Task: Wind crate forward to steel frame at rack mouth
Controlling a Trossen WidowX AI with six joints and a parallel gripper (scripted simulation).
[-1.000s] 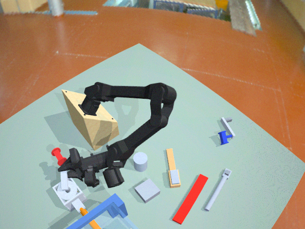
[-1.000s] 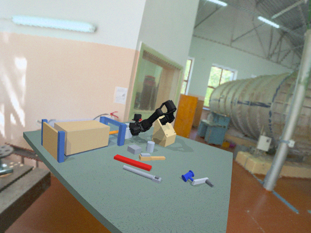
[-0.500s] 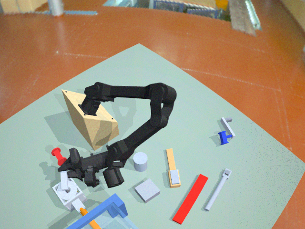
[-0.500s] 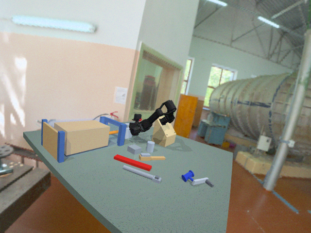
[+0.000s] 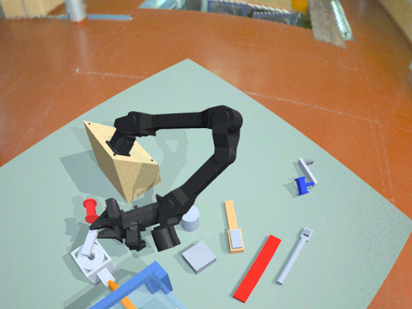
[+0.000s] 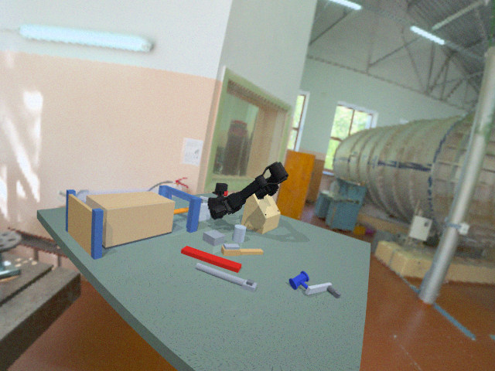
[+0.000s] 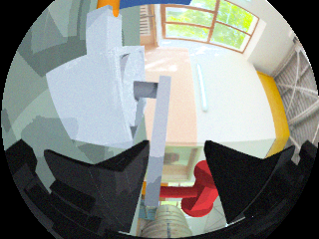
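Right now my gripper tip is 1 cm past the winch handle and 1 cm above it. From my gripper tip the other things lie so: pale grey winch 10 cm below, 5 cm to the right, 2 cm ahead; then red knob 4 cm behind, 3 cm to the left, 2 cm above; then blue frame 19 cm ahead, 4 cm to the right, 2 cm below.
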